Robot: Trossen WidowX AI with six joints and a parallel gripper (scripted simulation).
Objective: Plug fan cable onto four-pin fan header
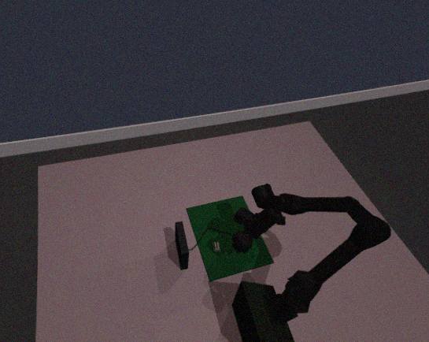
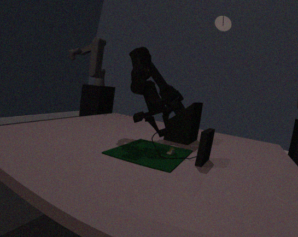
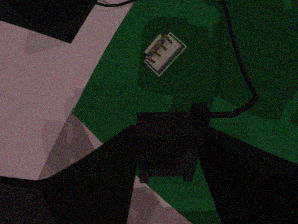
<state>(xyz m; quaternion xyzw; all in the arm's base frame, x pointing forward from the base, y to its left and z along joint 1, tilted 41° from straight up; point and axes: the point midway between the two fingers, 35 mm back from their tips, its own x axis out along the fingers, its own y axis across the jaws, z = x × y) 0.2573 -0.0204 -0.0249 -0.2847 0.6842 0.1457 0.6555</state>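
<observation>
Right now the green board is 80 mm ahead of my gripper tip and 80 mm below it. From my gripper tip the other things lie so: black fan (40 mm ahead, 180 mm to the left, 10 mm below); then pale four-pin header (30 mm ahead, 60 mm to the left, 70 mm below); then black plug (10 mm behind, 10 mm to the right).
</observation>
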